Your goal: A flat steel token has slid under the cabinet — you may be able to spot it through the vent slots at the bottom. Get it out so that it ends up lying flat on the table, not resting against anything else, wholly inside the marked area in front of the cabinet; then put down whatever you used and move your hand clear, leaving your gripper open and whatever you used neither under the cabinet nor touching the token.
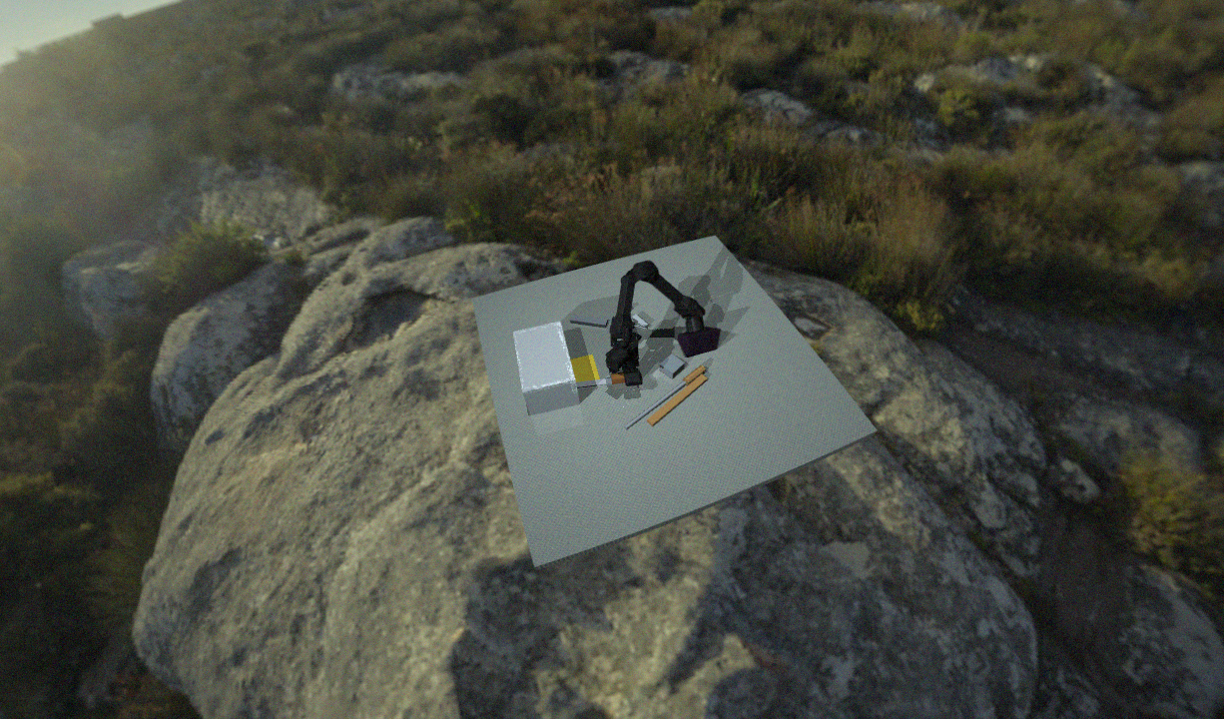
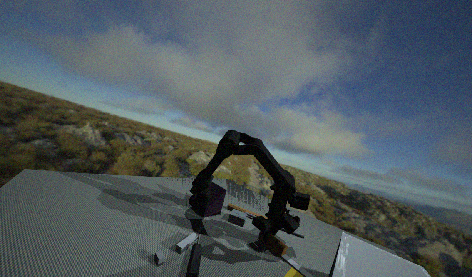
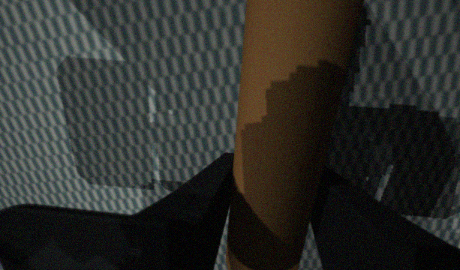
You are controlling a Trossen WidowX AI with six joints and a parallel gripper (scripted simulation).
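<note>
The grey block is 170 mm behind my gripper tip, 20 mm to the left of it and 10 mm above it. Also, from my gripper tip: grey bar 260 mm to the right, 160 mm behind; then small grey cube 350 mm to the right, 150 mm behind; then wooden stick 170 mm to the left, 120 mm behind.
</note>
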